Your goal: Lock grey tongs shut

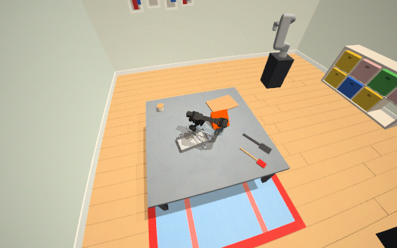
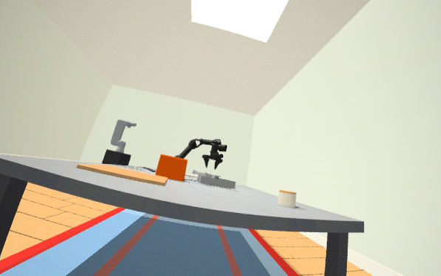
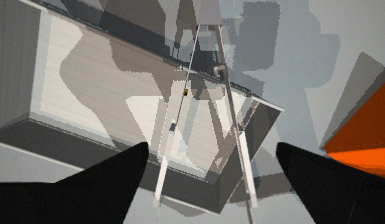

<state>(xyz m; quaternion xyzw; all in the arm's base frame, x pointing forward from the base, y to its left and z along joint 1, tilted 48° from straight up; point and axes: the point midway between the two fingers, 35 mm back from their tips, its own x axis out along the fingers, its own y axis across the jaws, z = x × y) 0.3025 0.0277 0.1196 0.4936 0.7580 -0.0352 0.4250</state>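
The yellow slider lies 3 cm ahead of my gripper tip, 1 cm to the right of it and 6 cm below it. Also, from my gripper tip: roasting tin: 6 cm ahead, 6 cm to the left, 10 cm below; red-tipped spatula: 50 cm behind, 36 cm to the left, 12 cm below; wooden board: 39 cm behind, 45 cm to the right, 12 cm below.
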